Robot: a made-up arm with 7 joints.
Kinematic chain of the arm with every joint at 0, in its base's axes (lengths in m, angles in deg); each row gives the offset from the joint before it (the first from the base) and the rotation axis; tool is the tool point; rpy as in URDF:
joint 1: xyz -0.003 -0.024 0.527 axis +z
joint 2: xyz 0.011 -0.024 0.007 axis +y
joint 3: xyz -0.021 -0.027 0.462 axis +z
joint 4: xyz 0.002 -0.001 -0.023 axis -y
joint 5: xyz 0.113 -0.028 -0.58 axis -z
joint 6: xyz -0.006 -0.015 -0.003 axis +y
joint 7: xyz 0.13 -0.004 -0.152 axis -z
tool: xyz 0 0.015 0.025 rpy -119.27 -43.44 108.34
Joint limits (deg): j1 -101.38..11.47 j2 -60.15..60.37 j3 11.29..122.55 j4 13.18..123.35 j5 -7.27..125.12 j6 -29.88..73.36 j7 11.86..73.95
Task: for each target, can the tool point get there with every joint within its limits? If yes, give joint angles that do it. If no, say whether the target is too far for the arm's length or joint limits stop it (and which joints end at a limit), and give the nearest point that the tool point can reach.
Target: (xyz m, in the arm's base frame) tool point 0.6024 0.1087 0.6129
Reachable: yes | joints -53.31 -7.39 71.18 48.85 37.80 31.16 22.11
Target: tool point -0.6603 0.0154 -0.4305
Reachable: no: joint limits stop it (at a limit: joint 1, joint 2, joint 3, joint 7) | nearest point -0.1675 -0.1672 0.0734 | short by 0.728 m
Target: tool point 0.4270 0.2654 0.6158
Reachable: yes | joints -28.29 -42.06 68.60 31.69 3.91 18.83 48.60
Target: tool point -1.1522 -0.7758 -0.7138
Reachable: no: too far | nearest point -0.2225 -0.6280 0.0908 | short by 1.238 m
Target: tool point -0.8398 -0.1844 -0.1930
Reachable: no: joint limits stop it (at a limit: joint 1, joint 2, joint 3, joint 7) | nearest point -0.2147 -0.2774 0.1040 | short by 0.698 m
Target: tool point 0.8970 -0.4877 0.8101
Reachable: yes | joints -50.38 50.44 60.14 109.02 32.17 -5.05 64.49
